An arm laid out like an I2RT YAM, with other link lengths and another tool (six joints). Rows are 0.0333 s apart.
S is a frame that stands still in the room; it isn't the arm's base.
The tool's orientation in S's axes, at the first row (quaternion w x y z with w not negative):
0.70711 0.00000 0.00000 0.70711
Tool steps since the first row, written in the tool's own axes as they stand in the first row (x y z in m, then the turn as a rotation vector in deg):
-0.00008 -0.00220 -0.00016 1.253 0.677 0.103
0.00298 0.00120 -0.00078 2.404 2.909 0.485
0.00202 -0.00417 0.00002 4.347 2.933 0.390
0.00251 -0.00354 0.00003 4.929 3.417 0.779
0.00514 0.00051 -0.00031 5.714 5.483 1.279
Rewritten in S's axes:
0.00220 -0.00008 -0.00016 -0.677 1.253 0.103
-0.00120 0.00298 -0.00078 -2.909 2.404 0.485
0.00417 0.00202 0.00002 -2.933 4.347 0.390
0.00354 0.00251 0.00003 -3.417 4.929 0.779
-0.00051 0.00514 -0.00031 -5.483 5.714 1.279

